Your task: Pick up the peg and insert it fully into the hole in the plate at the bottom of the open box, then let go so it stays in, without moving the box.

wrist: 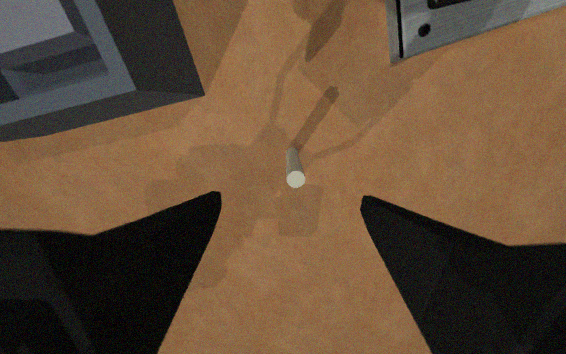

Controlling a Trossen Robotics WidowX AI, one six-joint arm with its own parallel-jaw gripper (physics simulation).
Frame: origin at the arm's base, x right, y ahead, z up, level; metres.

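Seen in the pictures: gripper, fingertip midpoint: [291, 200].
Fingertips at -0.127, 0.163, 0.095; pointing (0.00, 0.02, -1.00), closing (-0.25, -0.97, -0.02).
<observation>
Pixels of each thing's top centre, then the offset from my fingertips to it, as dx, dy, dz. "*": a spot on its surface instead. Level surfaces: height alone.
- thin pale grey peg, middle of its top: [295, 179] -0.003, -0.004, -0.037
- open box, surface spot: [167, 60] * +0.097, +0.072, -0.066
- Brown wooden table top, its level: dz -0.117
A thin pale grey peg [295, 172] stands upright on the wooden table, seen from above near the middle of the wrist view, with its light round top toward the camera. My gripper [291, 200] is open, with its two black fingertips wide apart to the left and right of the peg in the view; the peg's top shows slightly above the line between the tips, and nothing is held. The open box [167, 60], dark grey-blue, is partly in view at the upper left. Part of its inside shows; the hole in the plate does not show.
A silver metal device [450, 35] with a black part and a dark round screw hole is cut off at the upper right. Brown wooden table top [475, 150] lies between it and the box. Shadows of the arm and the peg fall across the table.
</observation>
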